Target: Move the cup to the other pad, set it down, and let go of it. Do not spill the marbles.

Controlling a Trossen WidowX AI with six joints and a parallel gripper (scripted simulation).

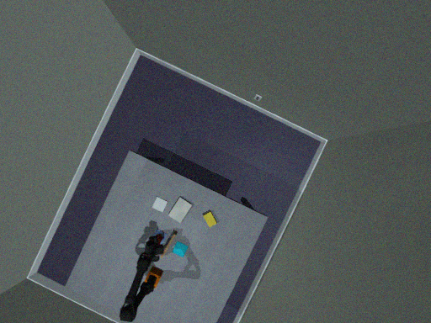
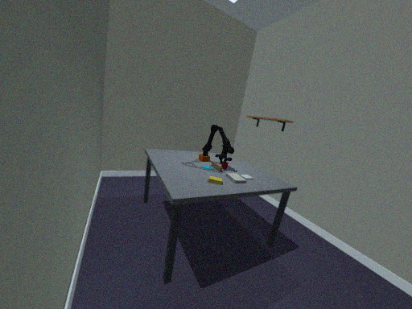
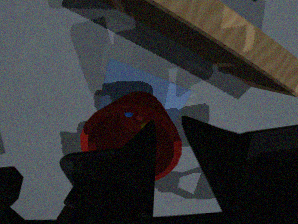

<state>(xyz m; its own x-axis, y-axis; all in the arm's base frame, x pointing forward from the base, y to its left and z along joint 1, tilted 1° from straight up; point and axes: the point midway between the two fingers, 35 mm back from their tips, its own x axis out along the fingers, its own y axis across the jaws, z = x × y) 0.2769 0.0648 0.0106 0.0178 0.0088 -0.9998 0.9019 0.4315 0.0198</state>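
Now: gripper tip 3 cm short of the pale blue pad, 1 cm to the right of it and 5 cm above it. The rest, counted from my gripper tip: cup (3 cm ahead, 1 cm to the left); then cyan pad (19 cm to the right, 5 cm below); then wooden board (1 cm ahead, 9 cm to the right, 2 cm below).
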